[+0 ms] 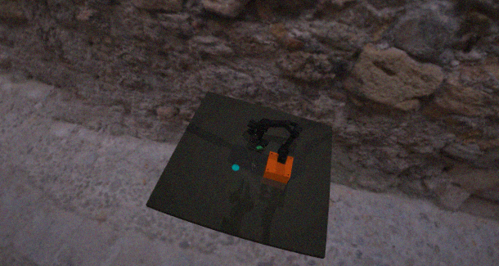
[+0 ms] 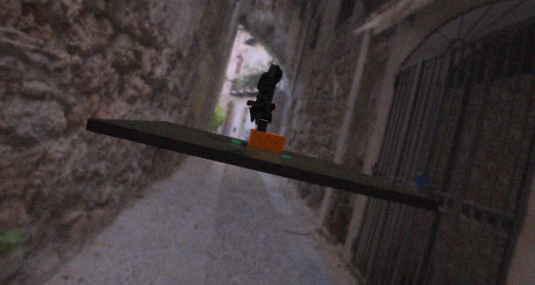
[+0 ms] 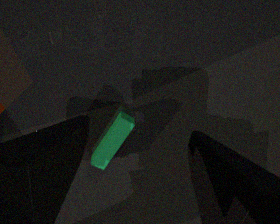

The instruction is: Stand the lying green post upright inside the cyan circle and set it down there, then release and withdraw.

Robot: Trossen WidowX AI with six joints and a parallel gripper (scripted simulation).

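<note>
My gripper tip is 4 cm past the green post, 7 cm to the left of it and 12 cm above it. The rest, counted from my gripper tip: cyan circle: 7 cm ahead, 20 cm to the left, 13 cm below.
</note>
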